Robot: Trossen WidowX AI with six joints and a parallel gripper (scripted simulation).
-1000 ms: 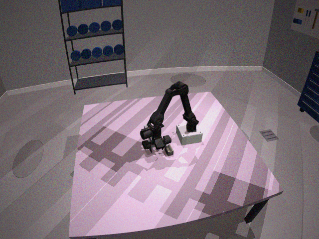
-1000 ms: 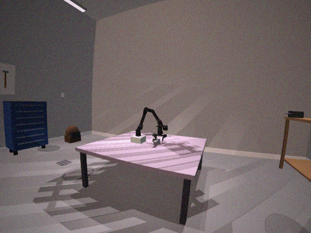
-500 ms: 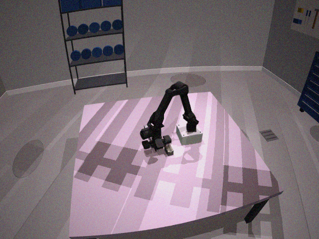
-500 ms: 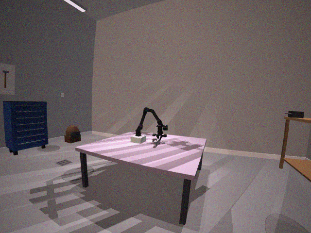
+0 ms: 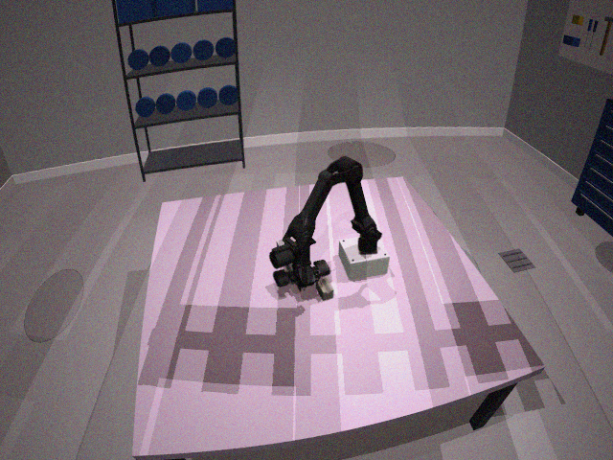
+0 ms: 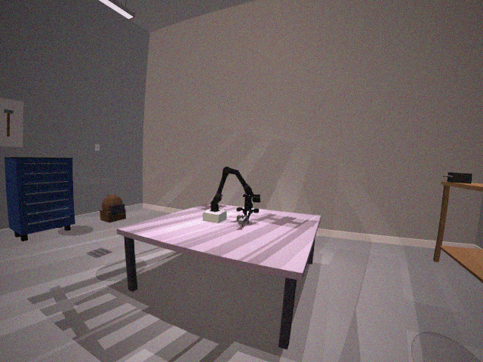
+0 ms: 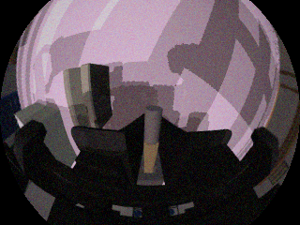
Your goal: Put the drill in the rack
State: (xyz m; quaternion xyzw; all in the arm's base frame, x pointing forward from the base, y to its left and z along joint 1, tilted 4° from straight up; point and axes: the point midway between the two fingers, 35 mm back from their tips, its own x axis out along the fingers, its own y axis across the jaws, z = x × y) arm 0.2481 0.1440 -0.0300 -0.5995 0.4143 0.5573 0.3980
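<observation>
Right now my gripper tip is 1 cm short of the drill, 4 cm to the left of it and 3 cm below it. Also, from my gripper tip: key: 6 cm ahead, 16 cm to the right, 4 cm above; then grey rack: 8 cm behind, 1 cm above.
</observation>
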